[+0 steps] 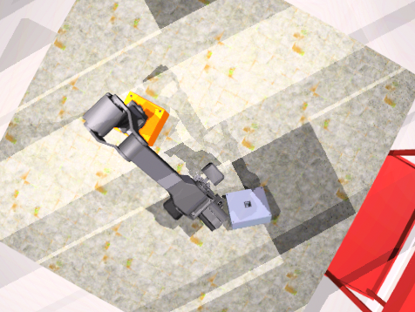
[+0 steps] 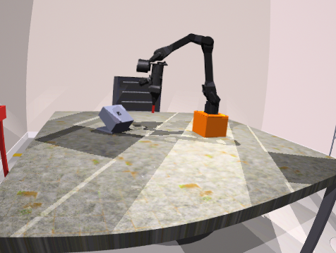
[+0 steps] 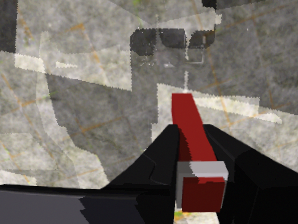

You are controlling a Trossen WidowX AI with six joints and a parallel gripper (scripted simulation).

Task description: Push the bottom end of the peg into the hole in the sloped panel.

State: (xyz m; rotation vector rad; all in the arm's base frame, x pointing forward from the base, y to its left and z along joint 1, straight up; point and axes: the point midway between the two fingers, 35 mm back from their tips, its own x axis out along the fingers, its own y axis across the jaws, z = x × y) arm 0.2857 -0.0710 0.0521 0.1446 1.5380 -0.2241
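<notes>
My gripper tip is 19 cm short of the panel, 4 cm to the right of it and 6 cm above it. Round my gripper tip: red square peg 2 cm above.
</notes>
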